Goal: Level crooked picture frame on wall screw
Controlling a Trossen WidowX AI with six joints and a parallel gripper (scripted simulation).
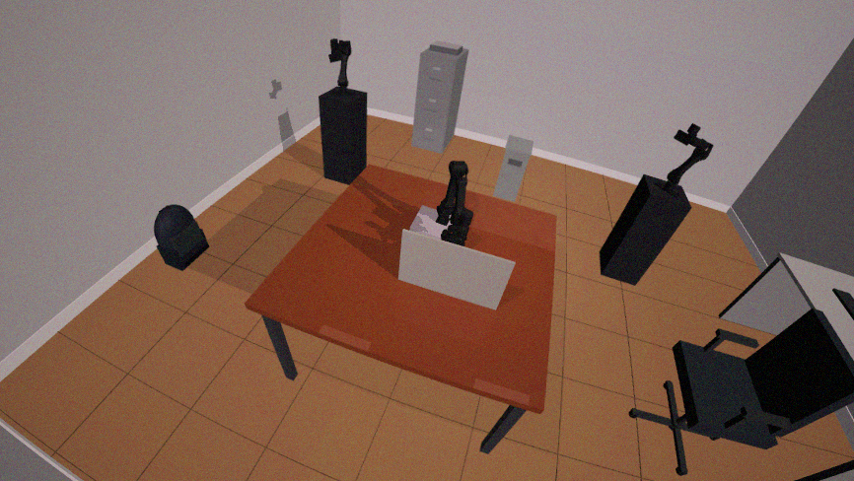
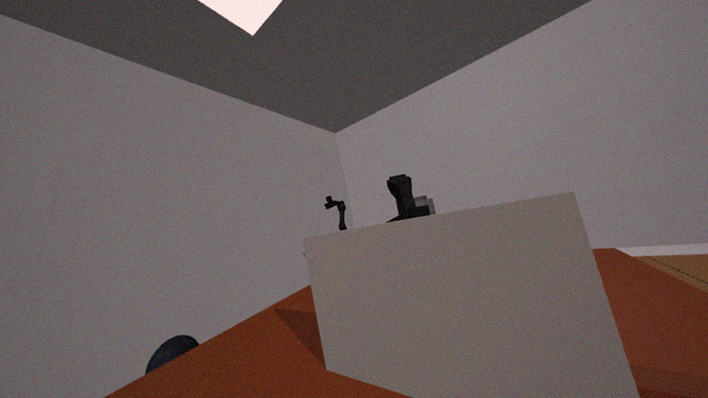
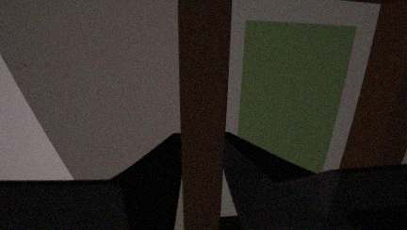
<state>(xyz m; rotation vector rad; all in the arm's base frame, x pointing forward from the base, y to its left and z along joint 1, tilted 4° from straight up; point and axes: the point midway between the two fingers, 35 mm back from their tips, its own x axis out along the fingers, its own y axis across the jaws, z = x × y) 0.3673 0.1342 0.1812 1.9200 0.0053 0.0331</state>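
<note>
Now: the brown picture frame 10 mm ahead of my gripper tip, 10 mm to the left of it and 50 mm below it. Also, from my gripper tip: grey wall panel: 20 mm ahead, 20 mm to the left, 60 mm below.
</note>
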